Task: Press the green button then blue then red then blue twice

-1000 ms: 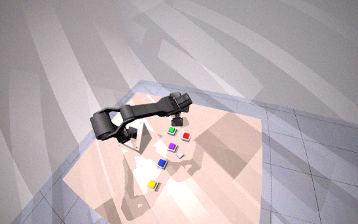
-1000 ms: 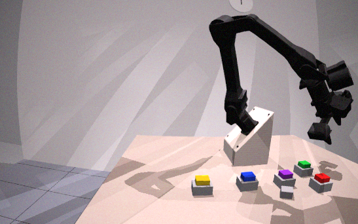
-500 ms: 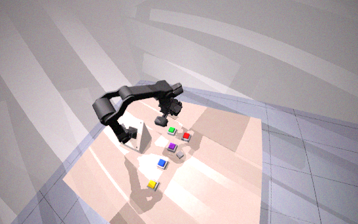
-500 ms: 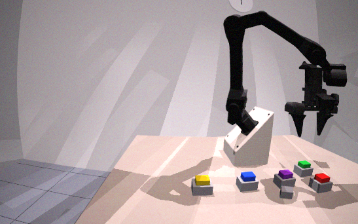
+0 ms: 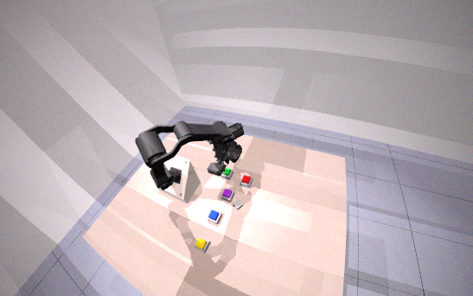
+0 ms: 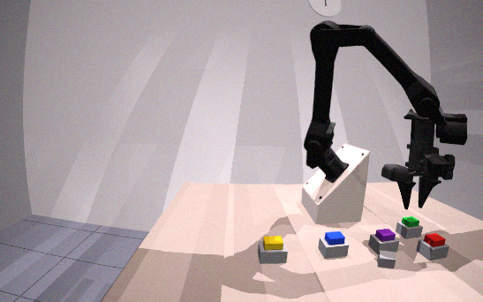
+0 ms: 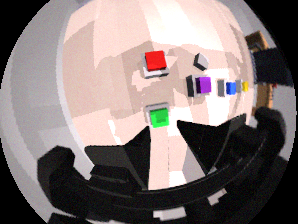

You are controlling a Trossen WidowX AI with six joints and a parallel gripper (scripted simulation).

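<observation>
Now: the green button 30 mm below my gripper tip. From my gripper tip the other things lie so: red button: 110 mm ahead, 10 mm to the right, 30 mm below; then small grey block: 110 mm ahead, 130 mm to the right, 60 mm below; then purple button: 50 mm ahead, 110 mm to the right, 30 mm below.
</observation>
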